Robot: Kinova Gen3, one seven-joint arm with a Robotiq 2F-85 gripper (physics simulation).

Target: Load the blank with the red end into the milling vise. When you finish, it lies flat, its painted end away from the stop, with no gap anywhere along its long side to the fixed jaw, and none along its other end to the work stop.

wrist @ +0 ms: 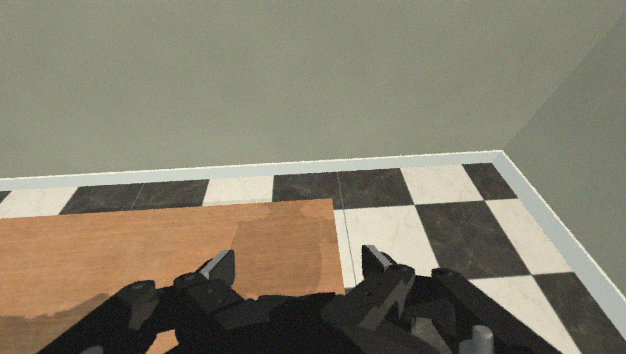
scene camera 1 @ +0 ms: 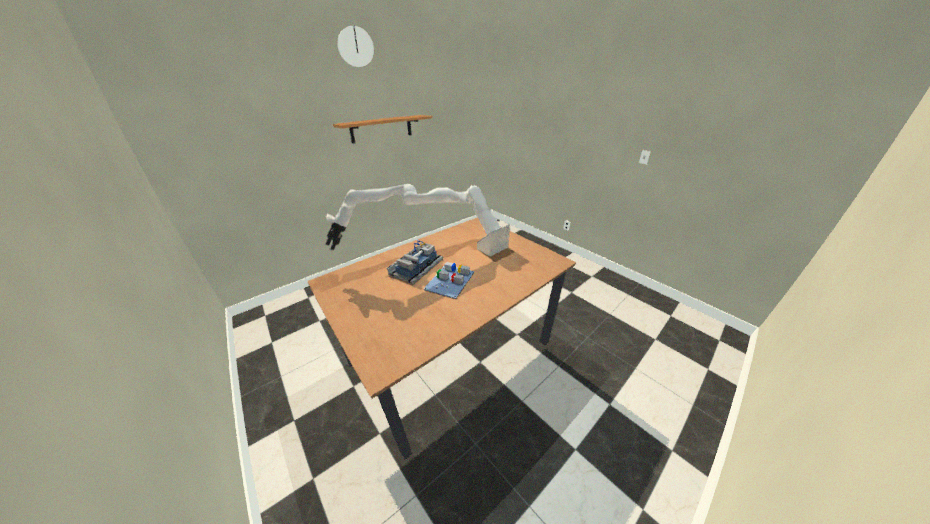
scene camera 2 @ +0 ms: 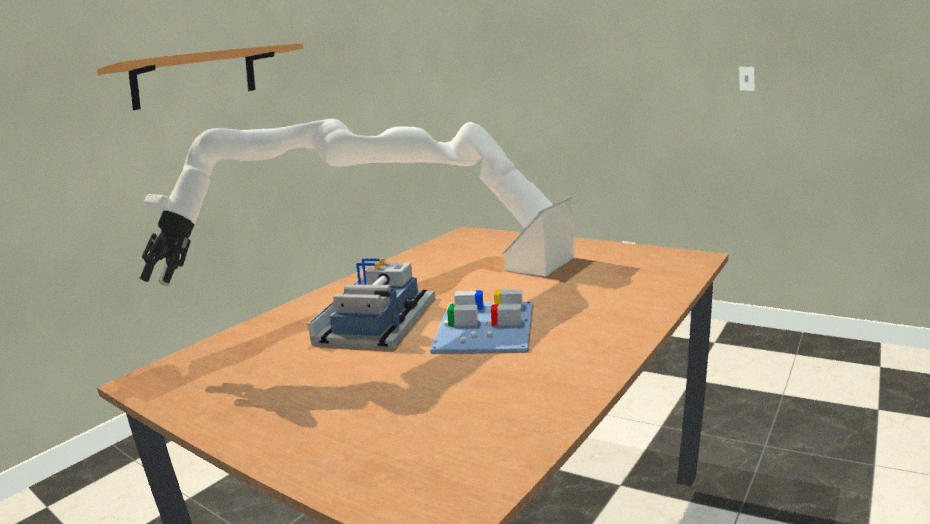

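The blank with the red end (scene camera 1: 458,279) (scene camera 2: 508,315) is a grey block on the blue tray (scene camera 1: 442,291) (scene camera 2: 449,344), at its right front in the second scene view, red end to the left. The milling vise (scene camera 1: 414,261) (scene camera 2: 364,322), blue with grey jaws, stands on a grey base left of the tray. The work stop and the gap between the jaws cannot be made out clearly. My gripper (scene camera 1: 332,246) (scene camera 2: 156,281) (wrist: 299,261) is open and empty, high above the left end of the table, well away from vise and blanks. Neither vise nor blank shows in the wrist view.
Grey blanks with a green end (scene camera 2: 463,315), a blue end (scene camera 2: 466,299) and a yellow end (scene camera 2: 510,298) share the tray, with small white knobs in front. Blue bent rods (scene camera 2: 359,272) rise behind the vise jaws. The arm's white base (scene camera 2: 543,244) stands at the table's back.
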